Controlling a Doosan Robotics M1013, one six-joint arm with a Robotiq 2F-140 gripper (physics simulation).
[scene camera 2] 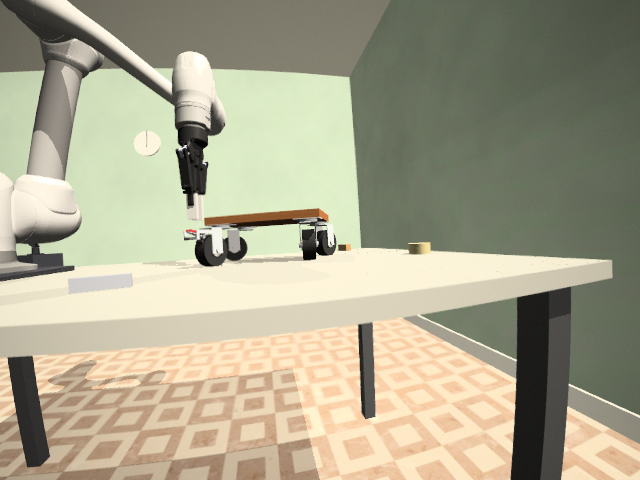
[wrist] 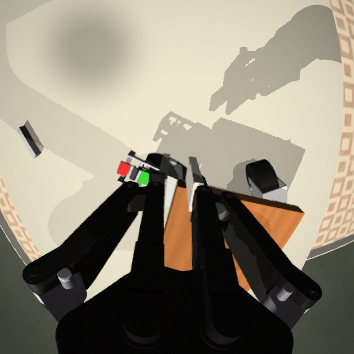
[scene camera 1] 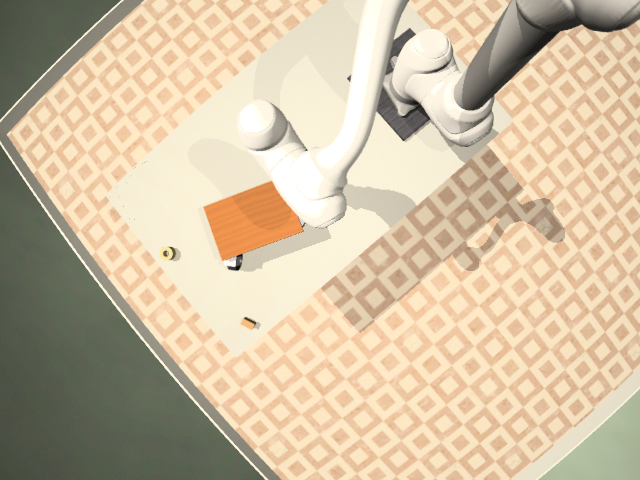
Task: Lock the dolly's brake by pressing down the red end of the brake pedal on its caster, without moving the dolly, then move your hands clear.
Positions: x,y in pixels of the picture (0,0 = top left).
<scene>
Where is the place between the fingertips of the gripper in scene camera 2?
195,219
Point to a grey bar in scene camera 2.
At 103,282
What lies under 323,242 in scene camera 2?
A dolly.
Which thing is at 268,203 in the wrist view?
A dolly.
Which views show the dolly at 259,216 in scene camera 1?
Scene camera 2, the wrist view and scene camera 1: all of them.
</scene>
